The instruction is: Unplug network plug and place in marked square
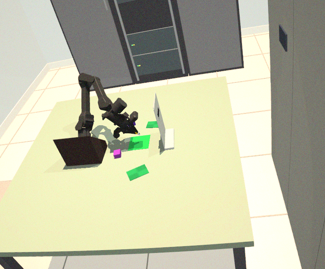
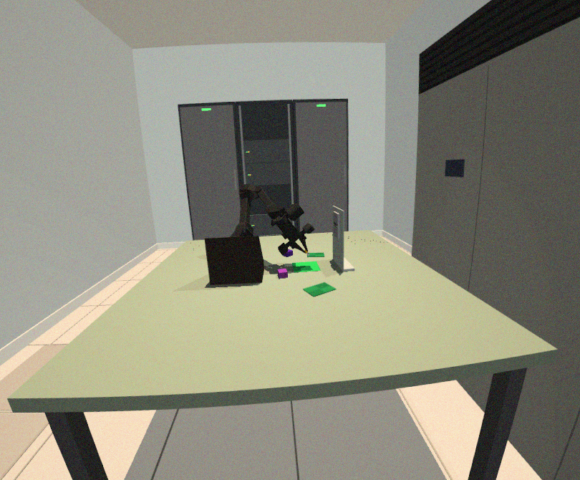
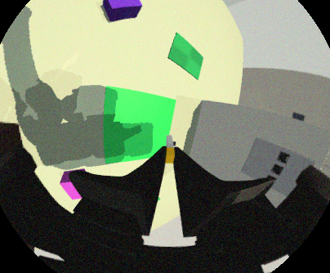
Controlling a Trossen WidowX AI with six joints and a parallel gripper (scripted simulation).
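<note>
The green marked square is 70 mm below my gripper tip and 10 mm behind it. The rest, counted from my gripper tip: network plug: right at my gripper tip; then upright panel: 150 mm ahead, 50 mm above, 30 mm to the right.
</note>
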